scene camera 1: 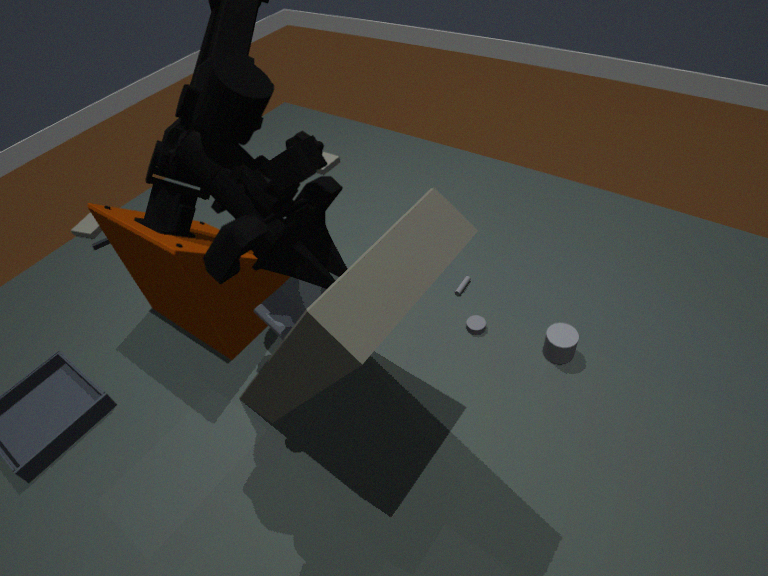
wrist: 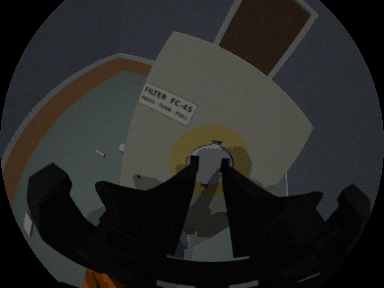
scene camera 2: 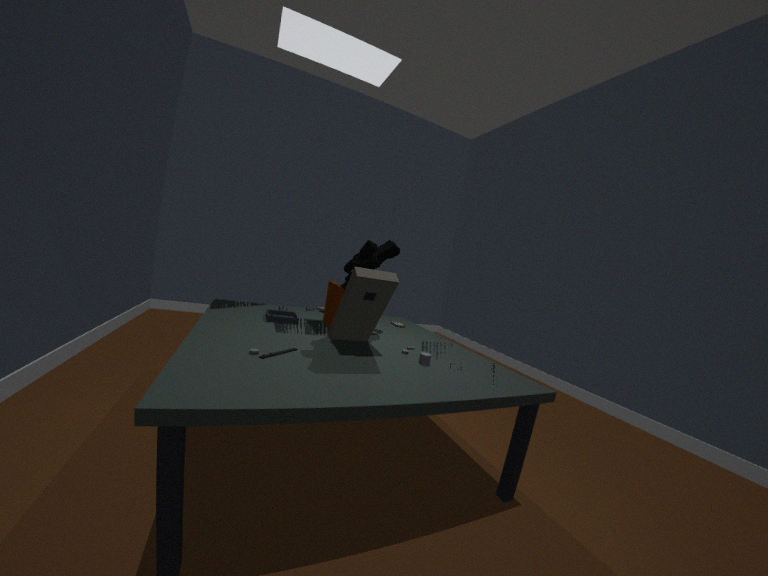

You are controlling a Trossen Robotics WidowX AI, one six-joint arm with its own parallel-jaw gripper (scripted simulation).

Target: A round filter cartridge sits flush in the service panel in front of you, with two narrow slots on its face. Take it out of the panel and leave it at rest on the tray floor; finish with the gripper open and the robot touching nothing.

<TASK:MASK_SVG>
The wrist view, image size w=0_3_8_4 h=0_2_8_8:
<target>round filter cartridge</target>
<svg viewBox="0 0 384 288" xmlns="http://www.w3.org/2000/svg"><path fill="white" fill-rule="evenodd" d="M217 140L212 140L212 144L201 145L201 147L196 148L188 156L187 167L191 163L197 163L197 183L220 183L221 179L223 179L223 175L221 175L223 164L228 164L229 167L232 167L231 155L229 155L227 149L220 147Z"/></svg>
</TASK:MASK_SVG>
